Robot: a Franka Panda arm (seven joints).
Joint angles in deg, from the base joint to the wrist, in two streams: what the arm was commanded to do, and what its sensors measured. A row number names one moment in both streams.
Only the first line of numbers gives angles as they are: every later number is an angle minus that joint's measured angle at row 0.
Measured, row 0:
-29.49 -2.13 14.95 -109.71 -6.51 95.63 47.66
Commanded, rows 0 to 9:
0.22 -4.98 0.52 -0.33 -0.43 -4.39 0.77
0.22 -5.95 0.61 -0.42 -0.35 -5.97 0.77
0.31 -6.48 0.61 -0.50 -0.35 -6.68 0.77
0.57 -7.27 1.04 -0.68 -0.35 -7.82 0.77
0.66 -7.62 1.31 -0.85 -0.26 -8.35 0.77
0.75 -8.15 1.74 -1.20 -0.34 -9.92 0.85
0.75 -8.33 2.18 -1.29 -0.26 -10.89 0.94
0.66 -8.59 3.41 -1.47 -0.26 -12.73 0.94
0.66 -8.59 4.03 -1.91 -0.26 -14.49 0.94
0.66 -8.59 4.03 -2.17 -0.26 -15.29 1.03
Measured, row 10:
0.71 -7.73 2.04 -0.58 0.01 -11.14 0.00
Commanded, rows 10 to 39:
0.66 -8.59 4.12 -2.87 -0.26 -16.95 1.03
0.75 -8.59 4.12 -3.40 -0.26 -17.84 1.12
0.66 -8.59 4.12 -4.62 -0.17 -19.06 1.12
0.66 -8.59 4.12 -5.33 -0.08 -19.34 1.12
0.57 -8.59 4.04 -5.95 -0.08 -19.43 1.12
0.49 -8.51 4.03 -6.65 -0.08 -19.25 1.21
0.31 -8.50 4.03 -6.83 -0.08 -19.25 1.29
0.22 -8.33 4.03 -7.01 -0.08 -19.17 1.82
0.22 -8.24 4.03 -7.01 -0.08 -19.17 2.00
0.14 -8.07 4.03 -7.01 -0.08 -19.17 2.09
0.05 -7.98 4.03 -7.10 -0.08 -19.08 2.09
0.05 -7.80 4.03 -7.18 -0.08 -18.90 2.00
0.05 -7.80 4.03 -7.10 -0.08 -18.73 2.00
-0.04 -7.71 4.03 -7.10 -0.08 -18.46 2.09
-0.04 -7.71 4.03 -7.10 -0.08 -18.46 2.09
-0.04 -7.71 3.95 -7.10 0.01 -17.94 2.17
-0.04 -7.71 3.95 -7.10 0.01 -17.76 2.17
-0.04 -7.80 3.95 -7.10 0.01 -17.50 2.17
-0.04 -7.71 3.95 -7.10 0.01 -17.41 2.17
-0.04 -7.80 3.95 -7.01 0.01 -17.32 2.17
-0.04 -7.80 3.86 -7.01 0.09 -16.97 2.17
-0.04 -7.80 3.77 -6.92 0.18 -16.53 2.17
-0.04 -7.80 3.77 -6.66 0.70 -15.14 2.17
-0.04 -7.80 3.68 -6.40 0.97 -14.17 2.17
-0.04 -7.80 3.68 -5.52 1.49 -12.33 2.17
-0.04 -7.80 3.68 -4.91 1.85 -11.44 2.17
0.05 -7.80 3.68 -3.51 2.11 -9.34 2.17
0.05 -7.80 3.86 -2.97 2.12 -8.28 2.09
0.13 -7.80 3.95 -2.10 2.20 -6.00 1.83
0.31 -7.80 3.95 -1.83 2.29 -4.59 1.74
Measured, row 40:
0.42 -7.63 3.50 -4.96 1.14 -9.25 1.41
